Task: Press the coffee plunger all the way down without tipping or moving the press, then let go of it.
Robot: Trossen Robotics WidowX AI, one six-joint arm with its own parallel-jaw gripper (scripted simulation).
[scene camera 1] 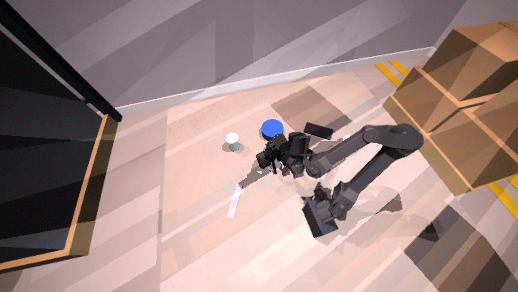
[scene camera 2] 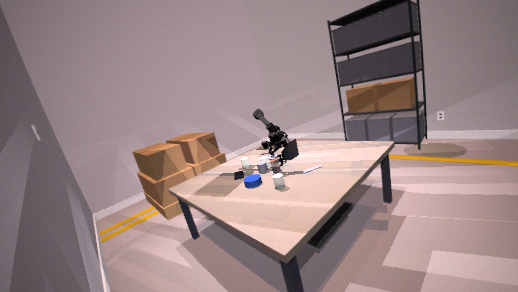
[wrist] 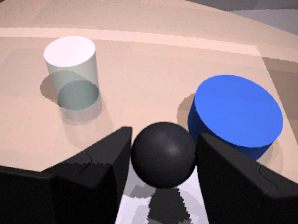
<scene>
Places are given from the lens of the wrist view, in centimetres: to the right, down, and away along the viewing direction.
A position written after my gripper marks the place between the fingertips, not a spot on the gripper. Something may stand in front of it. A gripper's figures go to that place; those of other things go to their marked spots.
my gripper (wrist: 164, 139): 1, 1, 10
blue round disc (wrist: 238, 112): 11, 0, 28
</scene>
